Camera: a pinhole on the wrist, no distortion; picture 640 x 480 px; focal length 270.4 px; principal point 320.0 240.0 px. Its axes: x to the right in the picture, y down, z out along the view. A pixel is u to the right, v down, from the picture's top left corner.
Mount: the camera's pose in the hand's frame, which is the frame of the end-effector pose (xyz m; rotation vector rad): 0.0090 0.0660 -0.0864 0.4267 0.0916 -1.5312
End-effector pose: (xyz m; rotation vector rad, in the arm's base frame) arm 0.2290 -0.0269 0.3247 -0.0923 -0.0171 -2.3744
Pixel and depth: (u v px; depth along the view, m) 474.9 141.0 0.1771
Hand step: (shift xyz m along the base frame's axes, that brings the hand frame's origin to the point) 0.0036 0.1226 0.0259
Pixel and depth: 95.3 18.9 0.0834
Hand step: 0.1295 -0.0221 -0.0087
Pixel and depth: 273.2 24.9 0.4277
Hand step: 0.3169 0.2951 0.2297
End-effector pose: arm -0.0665 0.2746 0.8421 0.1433 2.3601 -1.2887
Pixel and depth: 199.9 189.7 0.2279
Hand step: 0.1509 -0.0614 -0.1010
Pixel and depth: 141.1 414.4 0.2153
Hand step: 0.0169 -0.0930 -0.2265
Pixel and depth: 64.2 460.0 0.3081
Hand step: 0.0275 -0.1709 -0.4193
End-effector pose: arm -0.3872 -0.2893 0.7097 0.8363 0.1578 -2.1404
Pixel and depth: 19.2 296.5 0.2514
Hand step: 0.0580 -0.2528 0.2346
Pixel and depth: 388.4 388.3 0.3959
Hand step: -0.3330 -0.0978 0.1108
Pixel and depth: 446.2 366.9 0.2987
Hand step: -0.2515 -0.0159 0.0512
